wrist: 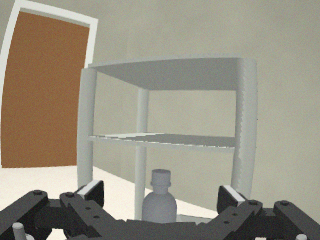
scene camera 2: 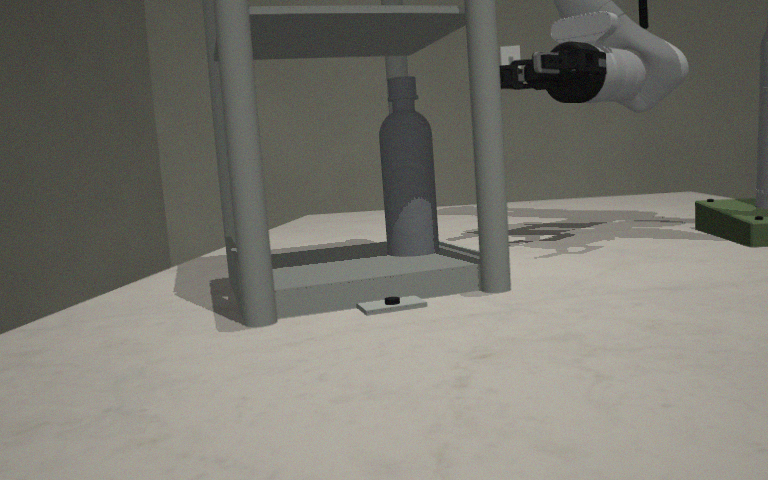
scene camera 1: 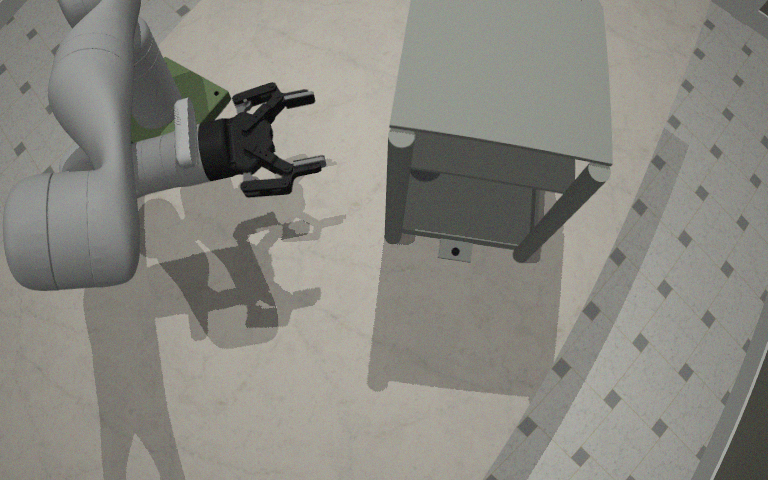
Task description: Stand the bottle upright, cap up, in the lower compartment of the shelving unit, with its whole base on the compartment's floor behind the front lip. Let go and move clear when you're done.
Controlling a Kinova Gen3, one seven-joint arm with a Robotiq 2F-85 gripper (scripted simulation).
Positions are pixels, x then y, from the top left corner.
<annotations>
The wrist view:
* my gripper: 161, 197
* grey bottle: 160, 206
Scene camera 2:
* my gripper: 502, 68
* grey bottle: 406, 149
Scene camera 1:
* my gripper: 319, 127
</annotations>
